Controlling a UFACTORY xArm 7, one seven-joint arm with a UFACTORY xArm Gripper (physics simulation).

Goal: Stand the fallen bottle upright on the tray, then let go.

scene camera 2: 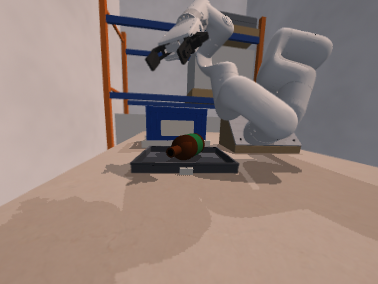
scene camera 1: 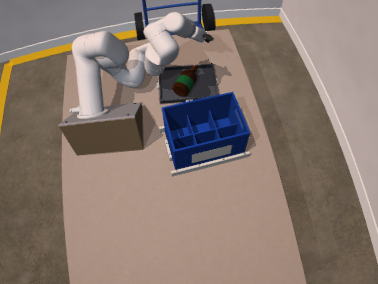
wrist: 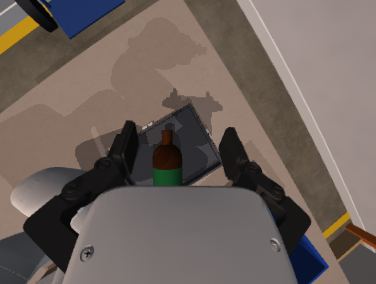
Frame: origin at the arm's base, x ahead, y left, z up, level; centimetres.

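Seen in the pictures: gripper, fingertip midpoint: (scene camera 2: 163,62) (wrist: 181,134); arm's base, origin of the base link: (scene camera 1: 92,114).
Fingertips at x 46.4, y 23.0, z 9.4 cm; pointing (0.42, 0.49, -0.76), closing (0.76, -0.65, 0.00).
Pixels of each thing's top centre, then the offset from my fingertips to it.
- brown bottle with a green band, middle of its top: (wrist: 167,165) (scene camera 2: 185,134) (scene camera 1: 187,73) dx -6.3, dy -5.1, dz -17.3 cm
- dark tray, middle of its top: (wrist: 167,159) (scene camera 2: 184,152) (scene camera 1: 187,81) dx -6.3, dy -5.0, dz -22.7 cm
- blue divided crate, middle of its top: (scene camera 1: 205,119) (scene camera 2: 175,109) dx -5.7, dy -35.4, dz -7.7 cm
A brown bottle with a green band (scene camera 1: 184,82) (scene camera 2: 186,147) (wrist: 167,159) lies on its side in the dark tray (scene camera 1: 213,92) (scene camera 2: 150,167) (wrist: 204,131). In scene camera 1 its neck points to the back right; in scene camera 2 the neck points towards the camera. My gripper (scene camera 2: 170,60) (wrist: 181,134) is open and empty, high above the tray and apart from the bottle. In the wrist view the bottle shows between the fingers but well below them, and its base is hidden behind the gripper body. In scene camera 1 the gripper (scene camera 1: 208,38) is small, and its fingers are hard to make out.
A blue divided crate (scene camera 1: 211,153) (scene camera 2: 151,122) stands right beside the tray, with white rails (scene camera 1: 211,164) at its foot. The arm's base block (scene camera 1: 105,134) (scene camera 2: 260,149) stands to one side. A blue hand truck (scene camera 1: 172,7) and an orange and blue shelf rack (scene camera 2: 106,75) stand beyond the table.
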